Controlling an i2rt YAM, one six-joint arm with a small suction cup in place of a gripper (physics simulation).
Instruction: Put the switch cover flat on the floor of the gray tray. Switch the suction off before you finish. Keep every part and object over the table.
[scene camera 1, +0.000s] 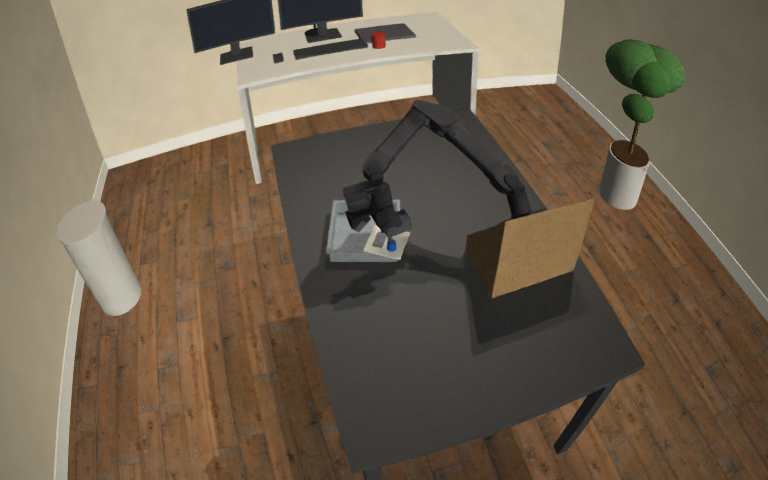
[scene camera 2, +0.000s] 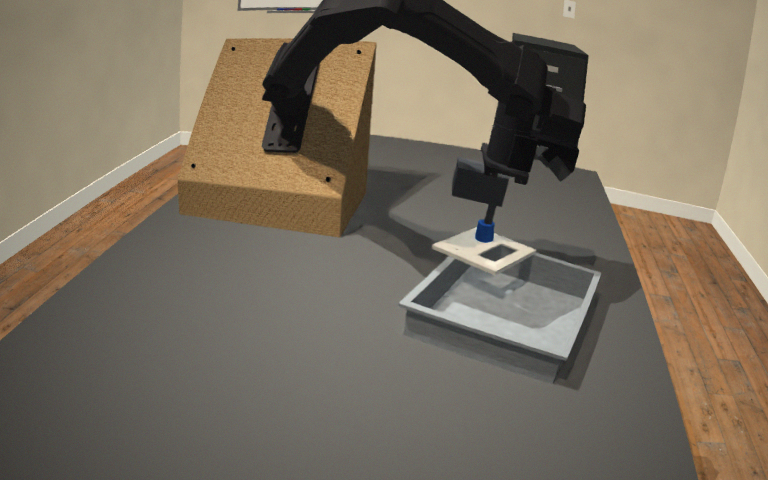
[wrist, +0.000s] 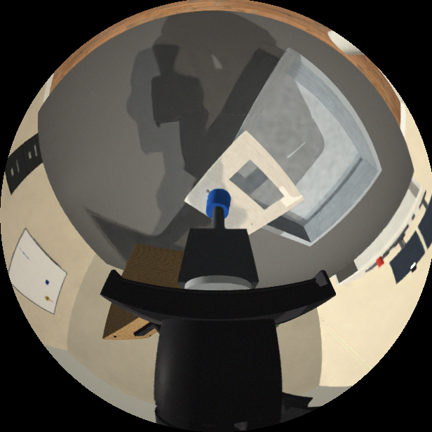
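Note:
The switch cover (scene camera 1: 370, 247) (scene camera 2: 461, 243) (wrist: 240, 155), a flat cream plate with a rectangular opening, hangs from my blue suction cup (scene camera 1: 391, 246) (scene camera 2: 484, 231) (wrist: 218, 202). The cup sits on the solid part of the plate, beside the opening, so my gripper is shut on the cover. The cover is about level and is held above the rim of the gray tray (scene camera 1: 365, 256) (scene camera 2: 484, 327) (wrist: 345, 94). It overlaps the tray's side nearest the arm base, with part of it reaching out past that wall. Part of the tray floor shows beyond it.
The arm is mounted on a wooden wedge block (scene camera 1: 540, 249) (scene camera 2: 266, 164) (wrist: 155, 260) on the dark table (scene camera 1: 419, 384) (scene camera 2: 226, 367). A white desk (scene camera 1: 362, 59) with monitors and a red cup (scene camera 1: 378, 40) stands beyond the table. The table's edge runs close past the tray's outer side.

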